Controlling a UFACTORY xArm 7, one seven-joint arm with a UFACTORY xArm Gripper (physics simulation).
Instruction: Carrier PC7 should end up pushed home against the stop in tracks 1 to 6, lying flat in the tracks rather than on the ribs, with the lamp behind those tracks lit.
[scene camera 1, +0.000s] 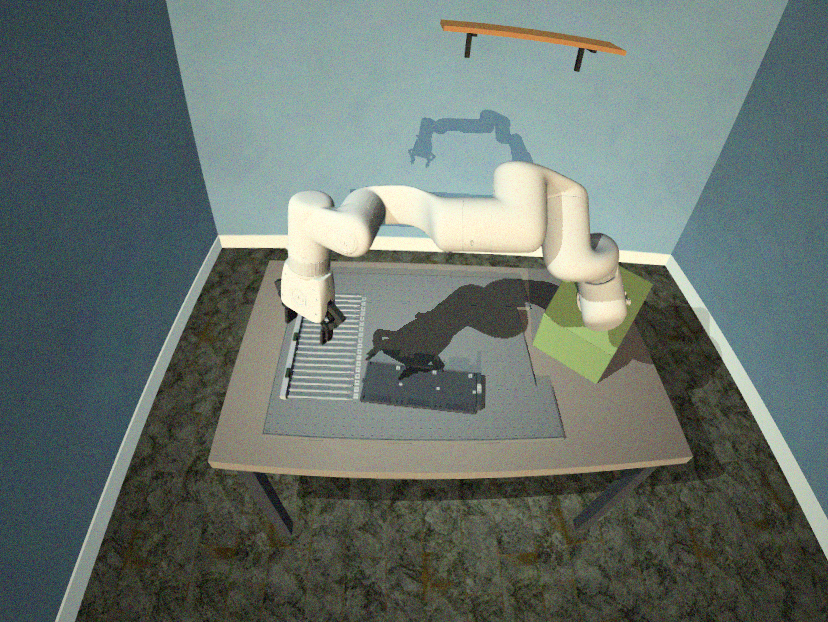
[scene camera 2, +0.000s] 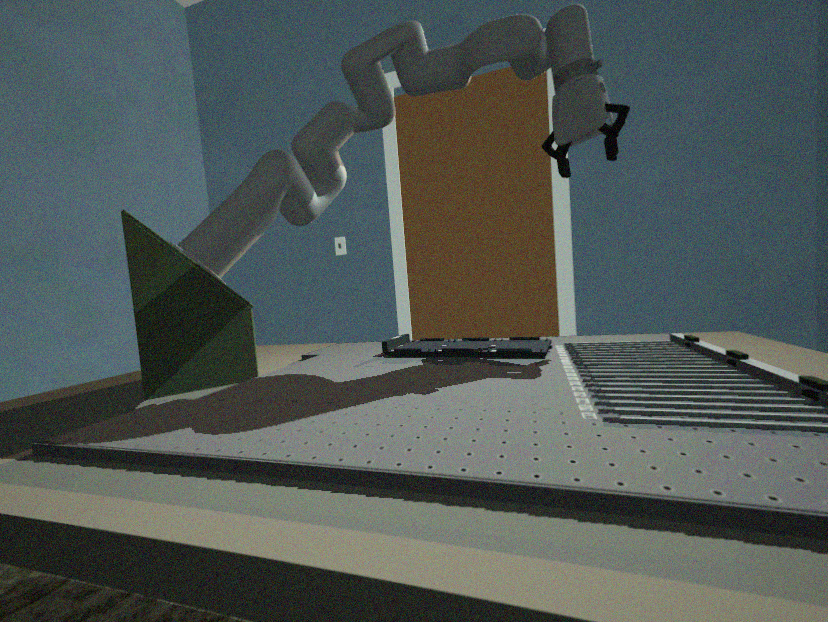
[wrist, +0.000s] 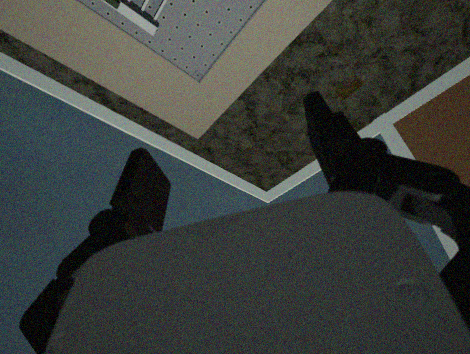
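Pixels of known places: gripper, between the fingertips: (scene camera 1: 308, 329) (scene camera 2: 588, 169) (wrist: 228, 143); arm's base, origin of its link: (scene camera 2: 194, 267).
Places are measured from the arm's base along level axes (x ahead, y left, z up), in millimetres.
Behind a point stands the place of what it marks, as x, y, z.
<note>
A long dark carrier (scene camera 1: 425, 389) @[412, 319, -198] (scene camera 2: 468, 348) @[445, 290, -199] lies flat on the perforated plate, to the right of the tracks in scene camera 1, its left end near the number strip. It has a raised right end; its label is not readable. The ribbed tracks (scene camera 1: 324, 381) @[686, 385, -209] (scene camera 2: 696, 395) @[789, 142, -209] end at a pale stop rail (scene camera 1: 285, 386) @[774, 450, -194] (scene camera 2: 771, 376) @[852, 201, -198] (wrist: 142, 22) @[773, 460, -193]. Dark lamp blocks stand along it, such as the near one in scene camera 1 (scene camera 1: 289, 372) @[784, 405, -190] and another in scene camera 2 (scene camera 2: 736, 354) @[831, 270, -188]; none visibly glows. My gripper (scene camera 1: 307, 328) @[632, 497, 139] (scene camera 2: 589, 164) @[632, 497, 139] (wrist: 228, 143) @[632, 497, 139] is open and empty, high above the plate.
The perforated plate (scene camera 1: 401, 425) @[440, 443, -209] (scene camera 2: 468, 435) @[627, -55, -209] (wrist: 215, 50) @[705, 565, -209] lies on the table (scene camera 1: 441, 458) @[315, 495, -222] (wrist: 220, 100) @[761, 662, -222]. A green block (scene camera 1: 578, 354) @[7, 86, -152] (scene camera 2: 194, 334) @[107, -57, -125] stands at the arm's base. The arm's shadow crosses the plate and carrier. An orange shelf (scene camera 1: 528, 34) hangs on the wall.
</note>
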